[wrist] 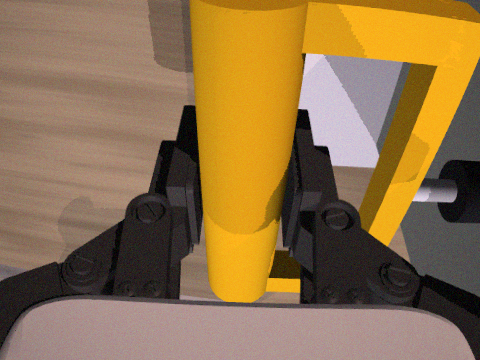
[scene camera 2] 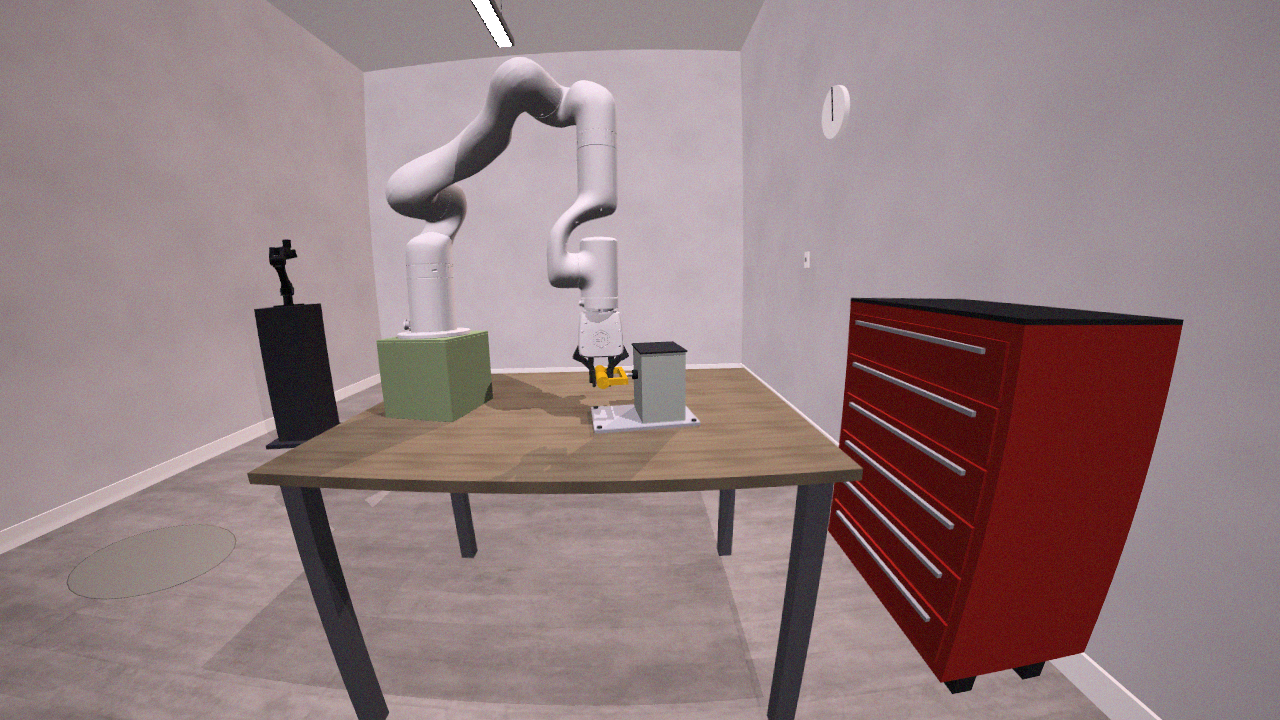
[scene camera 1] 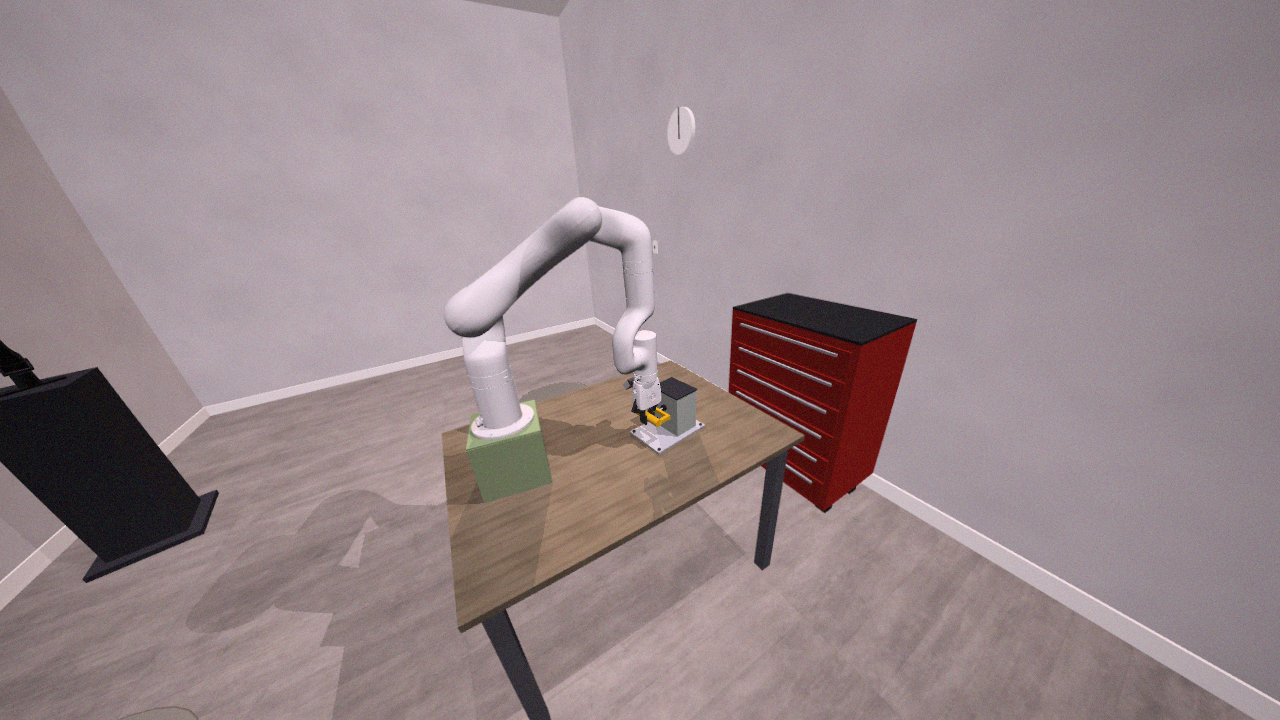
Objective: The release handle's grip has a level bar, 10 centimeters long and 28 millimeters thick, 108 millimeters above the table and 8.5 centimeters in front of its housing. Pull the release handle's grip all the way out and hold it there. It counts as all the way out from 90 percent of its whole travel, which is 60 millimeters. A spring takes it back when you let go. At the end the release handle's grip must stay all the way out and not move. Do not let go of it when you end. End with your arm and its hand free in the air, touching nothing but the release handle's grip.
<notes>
I see my gripper (scene camera 2: 601, 385) and a base plate (wrist: 347, 98).
My gripper shows as well in the wrist view (wrist: 244, 138) and in scene camera 1 (scene camera 1: 647, 421).
</notes>
